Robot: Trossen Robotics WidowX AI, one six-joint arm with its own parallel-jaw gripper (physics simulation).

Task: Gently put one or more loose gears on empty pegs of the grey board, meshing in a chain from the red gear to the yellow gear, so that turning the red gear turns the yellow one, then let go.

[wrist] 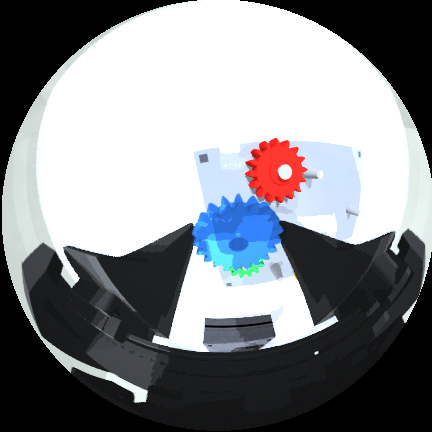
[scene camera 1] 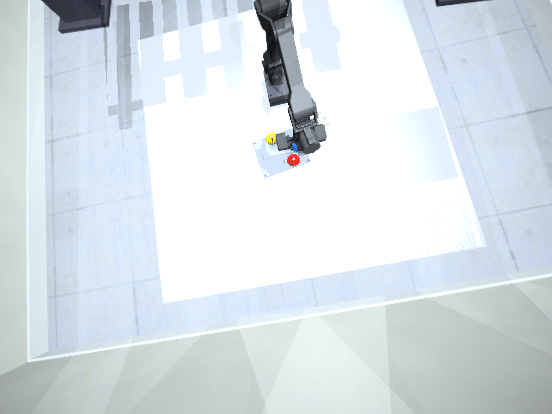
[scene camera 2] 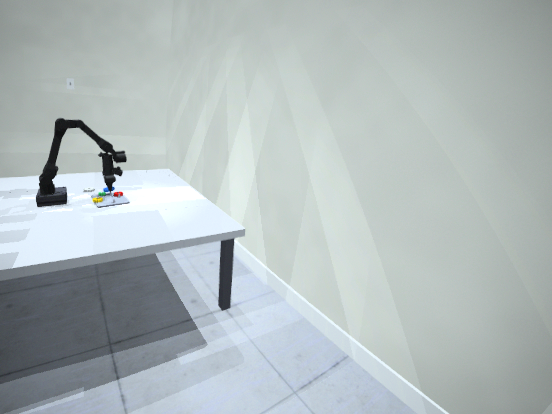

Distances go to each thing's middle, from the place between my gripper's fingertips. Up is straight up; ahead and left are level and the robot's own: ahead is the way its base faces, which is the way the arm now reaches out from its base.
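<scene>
The red gear (wrist: 269,156) is 2 cm below my hand, 5 cm ahead of it and 3 cm to the right of it. There's a grey board (scene camera 1: 274,163) too, 3 cm below my hand and 8 cm to the right of it, and the blue gear (wrist: 238,233) is 1 cm behind my hand. Going by their middles, that blue gear is the nearest to my hand of the things named here.
</scene>
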